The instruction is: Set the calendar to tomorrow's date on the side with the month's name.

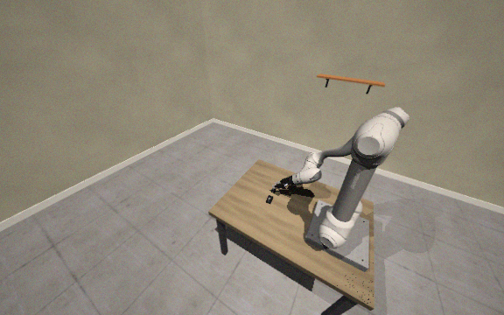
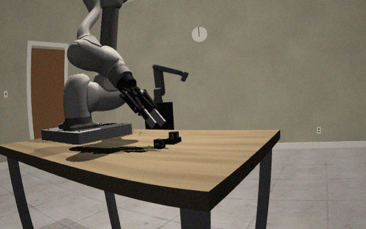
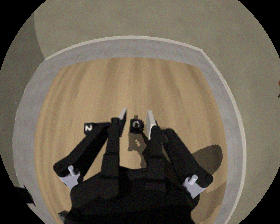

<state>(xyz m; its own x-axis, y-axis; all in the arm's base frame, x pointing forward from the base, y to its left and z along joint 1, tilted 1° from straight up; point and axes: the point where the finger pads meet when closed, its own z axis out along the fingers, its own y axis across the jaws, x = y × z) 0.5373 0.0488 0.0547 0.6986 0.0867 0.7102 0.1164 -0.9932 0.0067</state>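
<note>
The dark cube lies 9 cm below my hand and 2 cm ahead of it. Round my hand: dark calendar tray 10 cm to the left, 9 cm below, 2 cm behind.
</note>
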